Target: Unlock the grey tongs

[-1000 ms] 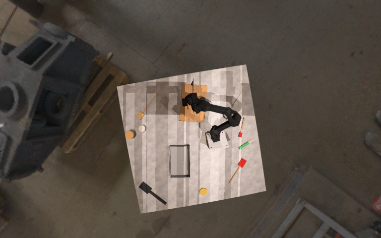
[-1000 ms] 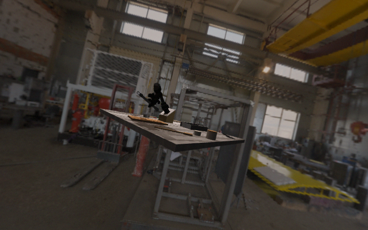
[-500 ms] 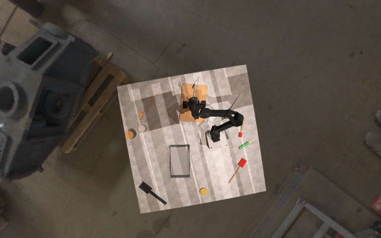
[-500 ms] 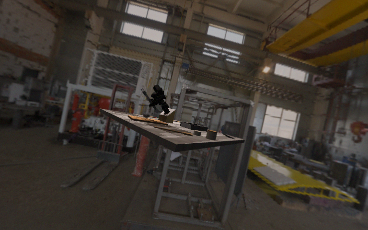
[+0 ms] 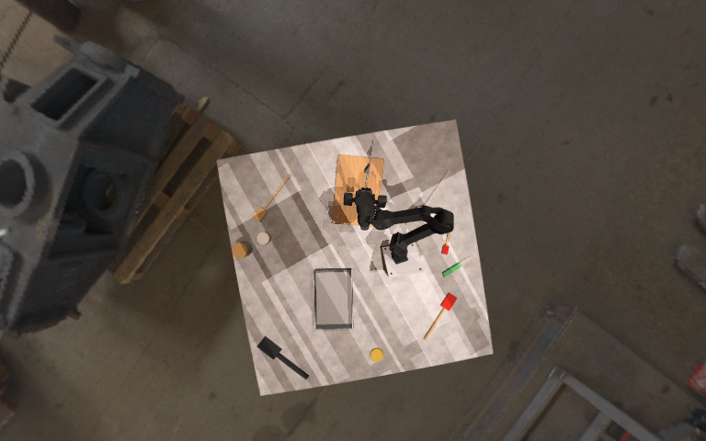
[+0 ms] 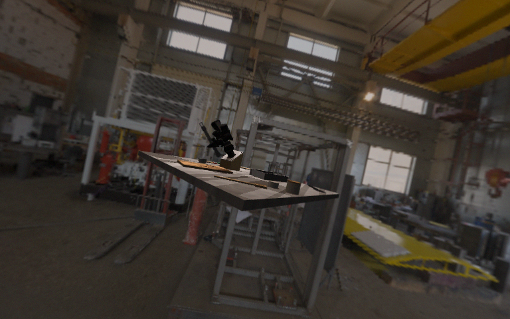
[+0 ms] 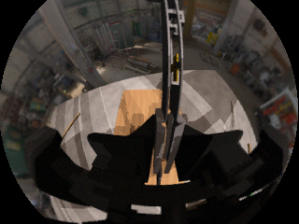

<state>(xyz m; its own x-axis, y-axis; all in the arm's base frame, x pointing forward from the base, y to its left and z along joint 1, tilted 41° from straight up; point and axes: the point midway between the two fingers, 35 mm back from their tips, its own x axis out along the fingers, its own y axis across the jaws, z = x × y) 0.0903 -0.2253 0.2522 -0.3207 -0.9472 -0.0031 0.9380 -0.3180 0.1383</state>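
Right now my gripper tip is 15 cm above the wooden board, 3 cm short of it and 1 cm to the left of it. The rest, counted from my gripper tip: yellow mark 7 cm above, 1 cm to the right, 1 cm behind; then pale disc 56 cm ahead, 14 cm below, 10 cm to the left; then roasting tin 50 cm to the left, 30 cm ahead, 13 cm below.
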